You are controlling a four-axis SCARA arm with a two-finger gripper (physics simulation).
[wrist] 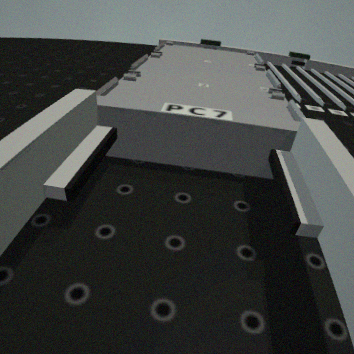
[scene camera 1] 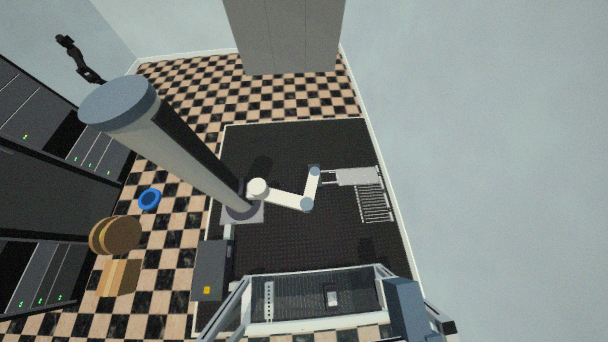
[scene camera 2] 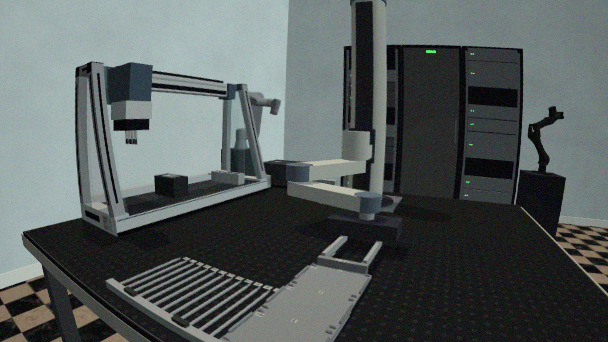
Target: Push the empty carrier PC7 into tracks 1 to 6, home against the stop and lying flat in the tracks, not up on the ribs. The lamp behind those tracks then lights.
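Pixels of known places: gripper, fingertip midpoint: point(wrist: 194, 124) point(scene camera 1: 336, 176) point(scene camera 2: 343, 261); arm's base at its link origin: point(scene camera 1: 243, 202).
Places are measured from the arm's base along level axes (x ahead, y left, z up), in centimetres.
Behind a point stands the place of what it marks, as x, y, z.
The light grey carrier PC7 point(scene camera 1: 357, 176) {84.3, 13.1, 2.4} point(scene camera 2: 312, 300) {82.9, 13.4, 2.4} point(wrist: 200, 75) {82.6, 14.0, 2.4} covers one end of the ribbed track rack point(scene camera 1: 387, 202) {101.0, -8.5, 3.0} point(scene camera 2: 155, 309) {101.0, -5.9, 2.9} point(wrist: 330, 66) {100.2, -5.0, 2.4}. It looks flat. Its far end is close to the stop rail; whether they touch is too small to tell. My gripper point(scene camera 1: 335, 177) {67.8, 13.7, 3.9} point(scene camera 2: 344, 261) {67.8, 13.7, 3.9} point(wrist: 194, 124) {67.8, 13.7, 3.9} is shut with its two fingers standing apart. The fingertips are at the two sides of the carrier's near end face, with nothing held between them. The lamp point(wrist: 211, 42) {100.3, 13.3, 3.2} behind the carrier shows dark green, unlit in the wrist view.
Bare ribs lie beside the carrier, with dark lamps point(scene camera 2: 131, 290) {100.7, -13.2, 3.5} point(scene camera 2: 180, 320) {100.9, 0.2, 3.5} on the stop rail. A gantry frame point(scene camera 1: 320, 327) {45.6, -67.5, 16.9} point(scene camera 2: 175, 216) {62.1, -45.0, 2.2} stands along one table side, holding a black block point(scene camera 2: 171, 186) {56.5, -53.0, 10.3}. The arm's column point(scene camera 1: 190, 160) {5.9, -4.6, 67.7} point(scene camera 2: 379, 100) {4.9, 5.7, 42.9} stands behind the gripper.
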